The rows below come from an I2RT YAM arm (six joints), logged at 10 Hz.
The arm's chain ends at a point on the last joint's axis. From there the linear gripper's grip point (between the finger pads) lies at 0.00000 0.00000 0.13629 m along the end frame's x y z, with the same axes.
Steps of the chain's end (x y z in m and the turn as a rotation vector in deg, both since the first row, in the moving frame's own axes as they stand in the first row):
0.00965 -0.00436 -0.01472 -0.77 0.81 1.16
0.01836 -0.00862 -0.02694 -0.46 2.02 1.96
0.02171 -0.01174 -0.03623 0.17 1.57 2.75
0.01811 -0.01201 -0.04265 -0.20 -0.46 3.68
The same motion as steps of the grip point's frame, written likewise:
0.01156 -0.00251 -0.01475 -0.77 0.81 1.16
0.02314 -0.00744 -0.02703 -0.46 2.02 1.96
0.02545 -0.01205 -0.03628 0.17 1.57 2.75
0.01700 -0.01157 -0.04266 -0.20 -0.46 3.68

